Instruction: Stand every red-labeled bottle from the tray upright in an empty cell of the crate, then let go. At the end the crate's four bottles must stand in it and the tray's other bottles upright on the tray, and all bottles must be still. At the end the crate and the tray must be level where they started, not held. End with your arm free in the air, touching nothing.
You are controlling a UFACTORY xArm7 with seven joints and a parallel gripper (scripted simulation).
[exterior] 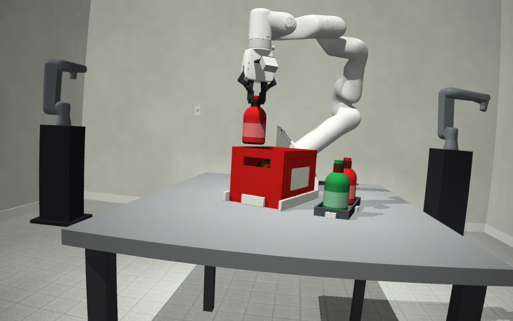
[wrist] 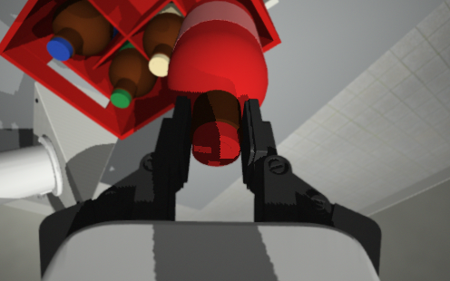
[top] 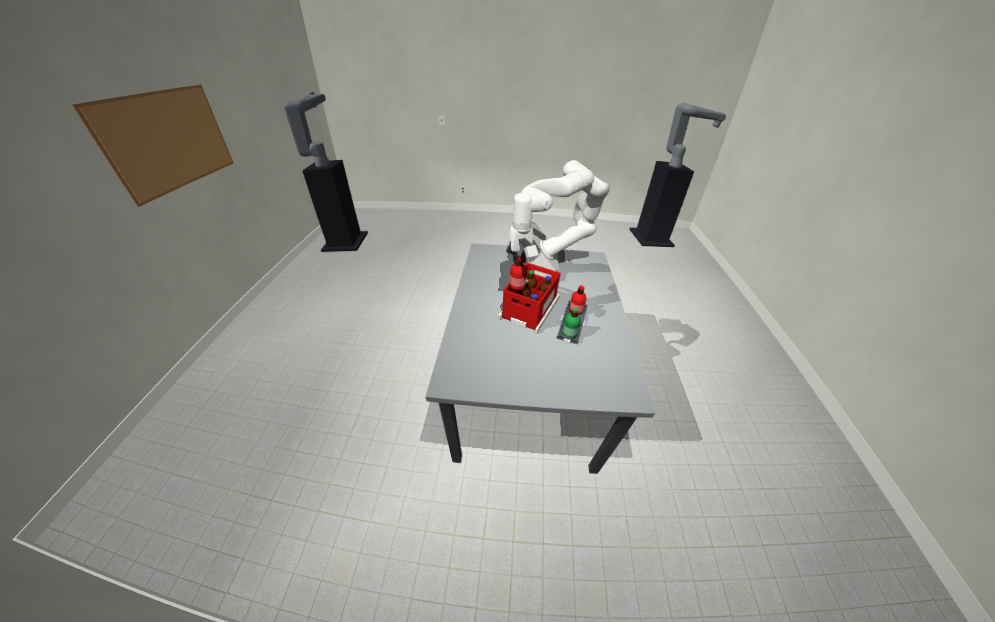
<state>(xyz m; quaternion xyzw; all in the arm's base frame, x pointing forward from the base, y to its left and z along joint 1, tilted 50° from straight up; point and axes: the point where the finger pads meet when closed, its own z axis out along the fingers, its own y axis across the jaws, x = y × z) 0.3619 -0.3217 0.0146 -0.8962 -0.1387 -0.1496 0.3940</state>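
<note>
My hand is 80 mm past the brown bottle, 50 mm to the right of it and 250 mm above it. From my hand the other things lie so: red-labeled bottle: 30 mm behind, 320 mm to the left, 250 mm below; red crate: 60 mm behind, 80 mm to the left, 250 mm below; green bottle: 140 mm ahead, 250 mm to the left, 250 mm below.
</note>
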